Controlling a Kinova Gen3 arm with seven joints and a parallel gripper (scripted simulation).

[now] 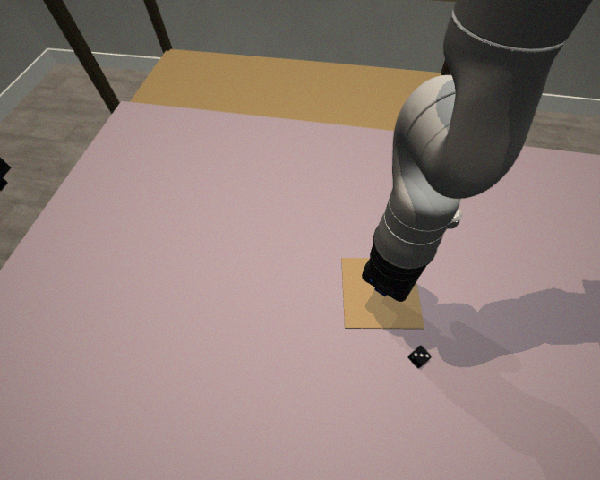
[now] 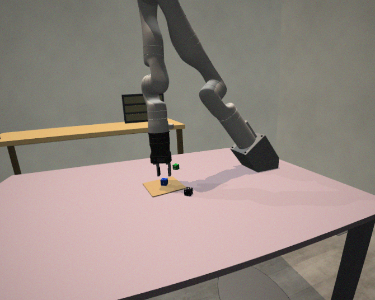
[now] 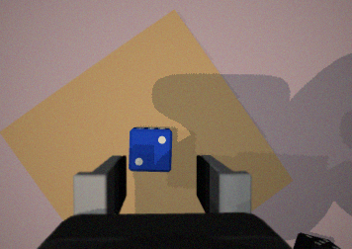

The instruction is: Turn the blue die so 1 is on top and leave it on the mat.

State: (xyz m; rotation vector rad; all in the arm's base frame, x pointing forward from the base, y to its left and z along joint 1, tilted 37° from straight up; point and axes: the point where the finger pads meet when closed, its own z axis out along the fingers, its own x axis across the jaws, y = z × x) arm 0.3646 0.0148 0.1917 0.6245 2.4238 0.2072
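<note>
My hand is 5 cm above the blue die and 1 cm to the left of it. The rest, counted from my hand: tan mat 6 cm below, 1 cm to the right; black die 11 cm to the left, 6 cm behind, 5 cm below; green die 18 cm to the right, 11 cm behind, 5 cm below.
</note>
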